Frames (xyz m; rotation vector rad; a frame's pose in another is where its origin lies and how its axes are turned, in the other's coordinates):
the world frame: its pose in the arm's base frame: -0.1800 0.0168 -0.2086 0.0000 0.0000 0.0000
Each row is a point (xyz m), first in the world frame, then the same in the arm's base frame.
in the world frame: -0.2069 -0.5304 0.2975
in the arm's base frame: -0.3869 -0.5136 0.0889
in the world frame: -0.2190 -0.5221 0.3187
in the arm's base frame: -0.3990 -0.5053 0.1101
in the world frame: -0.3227 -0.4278 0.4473
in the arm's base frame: -0.5027 -0.4110 0.2387
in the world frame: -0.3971 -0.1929 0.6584
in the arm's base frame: -0.5771 -0.1761 0.4498
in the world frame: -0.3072 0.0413 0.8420
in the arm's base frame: -0.4872 0.0581 0.6334
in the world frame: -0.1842 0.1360 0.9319
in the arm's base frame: -0.3642 0.1528 0.7233
